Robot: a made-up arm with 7 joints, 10 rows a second.
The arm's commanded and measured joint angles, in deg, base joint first. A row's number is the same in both.
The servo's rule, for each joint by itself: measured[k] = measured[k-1] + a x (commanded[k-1-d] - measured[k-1]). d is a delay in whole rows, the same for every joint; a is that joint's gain. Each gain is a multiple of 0.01, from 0.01 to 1. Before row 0 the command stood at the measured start. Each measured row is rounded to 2 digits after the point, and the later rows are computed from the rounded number. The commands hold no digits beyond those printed.
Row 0, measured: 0.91 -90.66 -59.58 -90.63 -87.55 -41.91 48.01
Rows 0 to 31, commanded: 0.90 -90.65 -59.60 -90.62 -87.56 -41.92 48.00; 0.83 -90.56 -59.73 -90.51 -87.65 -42.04 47.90; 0.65 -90.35 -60.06 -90.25 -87.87 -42.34 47.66; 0.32 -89.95 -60.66 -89.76 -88.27 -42.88 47.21; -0.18 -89.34 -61.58 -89.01 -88.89 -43.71 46.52; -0.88 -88.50 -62.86 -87.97 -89.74 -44.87 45.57; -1.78 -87.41 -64.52 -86.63 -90.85 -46.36 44.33; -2.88 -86.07 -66.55 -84.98 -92.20 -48.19 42.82; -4.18 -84.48 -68.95 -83.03 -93.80 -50.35 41.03; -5.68 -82.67 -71.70 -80.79 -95.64 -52.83 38.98; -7.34 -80.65 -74.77 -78.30 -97.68 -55.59 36.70; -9.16 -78.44 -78.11 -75.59 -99.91 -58.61 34.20; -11.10 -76.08 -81.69 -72.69 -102.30 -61.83 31.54; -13.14 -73.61 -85.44 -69.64 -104.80 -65.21 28.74; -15.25 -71.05 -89.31 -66.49 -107.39 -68.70 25.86; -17.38 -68.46 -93.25 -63.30 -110.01 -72.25 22.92; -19.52 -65.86 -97.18 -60.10 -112.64 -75.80 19.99; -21.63 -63.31 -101.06 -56.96 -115.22 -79.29 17.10; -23.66 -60.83 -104.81 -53.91 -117.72 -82.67 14.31; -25.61 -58.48 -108.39 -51.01 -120.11 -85.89 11.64; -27.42 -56.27 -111.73 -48.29 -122.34 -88.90 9.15; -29.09 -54.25 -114.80 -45.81 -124.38 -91.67 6.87; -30.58 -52.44 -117.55 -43.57 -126.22 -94.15 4.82; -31.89 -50.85 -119.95 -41.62 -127.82 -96.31 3.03; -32.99 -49.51 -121.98 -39.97 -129.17 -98.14 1.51; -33.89 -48.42 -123.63 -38.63 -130.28 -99.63 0.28; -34.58 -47.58 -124.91 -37.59 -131.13 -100.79 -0.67; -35.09 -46.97 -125.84 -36.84 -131.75 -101.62 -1.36; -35.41 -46.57 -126.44 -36.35 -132.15 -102.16 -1.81; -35.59 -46.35 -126.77 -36.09 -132.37 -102.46 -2.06; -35.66 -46.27 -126.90 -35.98 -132.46 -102.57 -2.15; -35.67 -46.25 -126.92 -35.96 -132.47 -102.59 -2.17
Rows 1 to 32, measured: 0.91 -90.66 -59.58 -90.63 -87.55 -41.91 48.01; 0.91 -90.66 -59.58 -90.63 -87.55 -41.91 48.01; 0.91 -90.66 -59.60 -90.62 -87.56 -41.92 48.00; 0.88 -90.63 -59.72 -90.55 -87.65 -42.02 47.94; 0.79 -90.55 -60.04 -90.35 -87.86 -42.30 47.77; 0.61 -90.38 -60.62 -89.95 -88.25 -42.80 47.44; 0.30 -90.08 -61.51 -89.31 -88.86 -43.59 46.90; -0.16 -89.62 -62.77 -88.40 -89.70 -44.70 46.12; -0.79 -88.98 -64.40 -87.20 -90.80 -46.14 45.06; -1.61 -88.14 -66.40 -85.69 -92.14 -47.92 43.74; -2.61 -87.08 -68.77 -83.88 -93.73 -50.03 42.14; -3.81 -85.80 -71.49 -81.78 -95.56 -52.47 40.28; -5.19 -84.31 -74.54 -79.41 -97.60 -55.18 38.17; -6.74 -82.61 -77.86 -76.81 -99.82 -58.16 35.83; -8.44 -80.72 -81.42 -74.01 -102.20 -61.35 33.30; -10.27 -78.66 -85.16 -71.04 -104.70 -64.71 30.61; -12.21 -76.45 -89.02 -67.95 -107.28 -68.18 27.81; -14.23 -74.13 -92.95 -64.79 -109.90 -71.72 24.92; -16.29 -71.73 -96.88 -61.60 -112.53 -75.27 22.01; -18.37 -69.29 -100.77 -58.44 -115.11 -78.77 19.11; -20.43 -66.84 -104.53 -55.36 -117.62 -82.16 16.28; -22.45 -64.42 -108.12 -52.40 -120.01 -85.41 13.54; -24.39 -62.06 -111.48 -49.61 -122.25 -88.45 10.95; -26.22 -59.80 -114.57 -47.03 -124.29 -91.25 8.54; -27.92 -57.67 -117.34 -44.68 -126.14 -93.77 6.35; -29.47 -55.69 -119.77 -42.60 -127.75 -95.98 4.39; -30.84 -53.90 -121.83 -40.81 -129.11 -97.86 2.69; -32.03 -52.31 -123.50 -39.33 -130.23 -99.40 1.27; -33.02 -50.94 -124.81 -38.15 -131.09 -100.61 0.13; -33.83 -49.79 -125.77 -37.26 -131.72 -101.49 -0.75; -34.45 -48.86 -126.39 -36.64 -132.13 -102.07 -1.38; -34.89 -48.13 -126.74 -36.27 -132.36 -102.41 -1.78
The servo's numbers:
d 2
a 0.39 0.29 0.93 0.68 0.96 0.87 0.59

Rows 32 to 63, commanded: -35.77 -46.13 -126.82 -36.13 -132.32 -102.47 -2.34; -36.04 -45.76 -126.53 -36.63 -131.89 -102.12 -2.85; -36.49 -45.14 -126.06 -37.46 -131.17 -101.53 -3.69; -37.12 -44.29 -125.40 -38.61 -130.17 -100.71 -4.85; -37.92 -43.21 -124.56 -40.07 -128.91 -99.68 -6.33; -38.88 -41.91 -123.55 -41.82 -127.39 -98.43 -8.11; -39.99 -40.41 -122.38 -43.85 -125.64 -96.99 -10.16; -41.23 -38.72 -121.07 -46.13 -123.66 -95.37 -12.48; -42.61 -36.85 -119.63 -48.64 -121.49 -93.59 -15.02; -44.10 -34.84 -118.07 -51.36 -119.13 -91.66 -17.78; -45.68 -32.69 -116.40 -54.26 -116.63 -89.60 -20.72; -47.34 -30.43 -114.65 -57.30 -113.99 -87.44 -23.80; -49.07 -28.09 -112.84 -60.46 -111.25 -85.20 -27.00; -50.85 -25.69 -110.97 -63.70 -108.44 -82.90 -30.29; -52.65 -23.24 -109.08 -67.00 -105.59 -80.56 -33.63; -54.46 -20.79 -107.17 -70.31 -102.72 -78.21 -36.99; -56.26 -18.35 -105.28 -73.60 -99.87 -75.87 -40.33; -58.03 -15.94 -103.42 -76.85 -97.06 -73.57 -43.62; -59.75 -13.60 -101.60 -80.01 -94.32 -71.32 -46.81; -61.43 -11.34 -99.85 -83.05 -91.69 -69.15 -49.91; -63.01 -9.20 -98.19 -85.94 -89.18 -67.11 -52.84; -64.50 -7.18 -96.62 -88.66 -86.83 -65.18 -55.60; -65.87 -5.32 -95.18 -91.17 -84.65 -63.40 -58.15; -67.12 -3.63 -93.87 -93.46 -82.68 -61.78 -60.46; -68.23 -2.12 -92.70 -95.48 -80.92 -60.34 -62.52; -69.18 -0.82 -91.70 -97.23 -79.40 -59.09 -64.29; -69.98 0.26 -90.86 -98.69 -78.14 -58.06 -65.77; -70.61 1.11 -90.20 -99.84 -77.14 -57.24 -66.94; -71.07 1.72 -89.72 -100.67 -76.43 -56.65 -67.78; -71.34 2.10 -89.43 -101.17 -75.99 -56.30 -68.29; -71.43 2.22 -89.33 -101.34 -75.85 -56.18 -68.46; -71.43 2.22 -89.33 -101.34 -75.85 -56.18 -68.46
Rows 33 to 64, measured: -35.19 -47.59 -126.89 -36.07 -132.46 -102.55 -2.00; -35.38 -47.20 -126.92 -36.00 -132.47 -102.58 -2.10; -35.53 -46.89 -126.83 -36.09 -132.33 -102.48 -2.24; -35.73 -46.56 -126.55 -36.46 -131.91 -102.17 -2.60; -36.03 -46.15 -126.09 -37.14 -131.20 -101.61 -3.24; -36.46 -45.61 -125.45 -38.14 -130.21 -100.83 -4.19; -37.03 -44.91 -124.62 -39.45 -128.96 -99.83 -5.45; -37.75 -44.04 -123.62 -41.06 -127.45 -98.61 -7.02; -38.62 -42.99 -122.47 -42.96 -125.71 -97.20 -8.87; -39.64 -41.75 -121.17 -45.12 -123.74 -95.61 -11.00; -40.80 -40.33 -119.74 -47.51 -121.58 -93.85 -13.37; -42.09 -38.74 -118.19 -50.13 -119.23 -91.94 -15.97; -43.49 -36.99 -116.53 -52.94 -116.73 -89.90 -18.77; -44.99 -35.09 -114.78 -55.90 -114.10 -87.76 -21.74; -46.58 -33.06 -112.98 -59.00 -111.36 -85.53 -24.84; -48.25 -30.92 -111.11 -62.20 -108.56 -83.24 -28.06; -49.97 -28.69 -109.22 -65.46 -105.71 -80.91 -31.35; -51.72 -26.40 -107.31 -68.76 -102.84 -78.56 -34.68; -53.49 -24.07 -105.42 -72.05 -99.99 -76.22 -38.01; -55.26 -21.71 -103.56 -75.31 -97.18 -73.91 -41.32; -57.01 -19.36 -101.74 -78.51 -94.43 -71.66 -44.56; -58.73 -17.03 -99.98 -81.60 -91.80 -69.48 -47.72; -60.40 -14.76 -98.32 -84.55 -89.28 -67.42 -50.74; -62.00 -12.56 -96.74 -87.34 -86.93 -65.47 -53.61; -63.51 -10.46 -95.29 -89.94 -84.74 -63.67 -56.29; -64.92 -8.48 -93.97 -92.33 -82.76 -62.03 -58.75; -66.21 -6.64 -92.79 -94.47 -80.99 -60.56 -60.97; -67.37 -4.95 -91.78 -96.35 -79.46 -59.28 -62.93; -68.39 -3.44 -90.92 -97.94 -78.19 -58.22 -64.61; -69.26 -2.12 -90.25 -99.23 -77.18 -57.37 -65.98; -69.97 -1.01 -89.76 -100.21 -76.46 -56.74 -67.04; -70.50 -0.11 -89.45 -100.86 -76.01 -56.36 -67.78
